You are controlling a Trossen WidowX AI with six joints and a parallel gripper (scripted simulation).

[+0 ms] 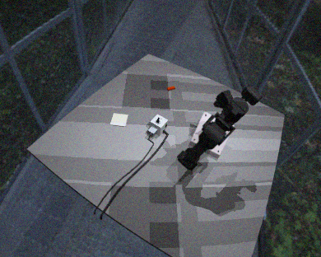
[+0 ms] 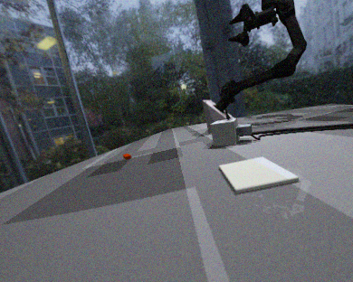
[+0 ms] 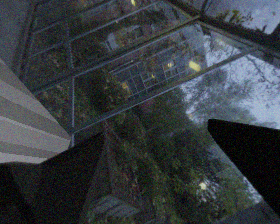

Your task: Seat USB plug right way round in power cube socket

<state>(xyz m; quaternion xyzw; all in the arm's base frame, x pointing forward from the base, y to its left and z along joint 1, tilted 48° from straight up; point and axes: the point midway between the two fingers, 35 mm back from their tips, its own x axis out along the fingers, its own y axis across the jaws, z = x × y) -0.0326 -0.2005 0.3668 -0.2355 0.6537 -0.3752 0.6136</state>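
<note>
The dark USB plug lies 38 cm ahead of my gripper tip, 1 cm to the left of it and 42 cm below it. Round my gripper tip: orange object 54 cm ahead, 38 cm to the right, 50 cm below; pale flat pad 61 cm ahead, 10 cm to the left, 50 cm below.
</note>
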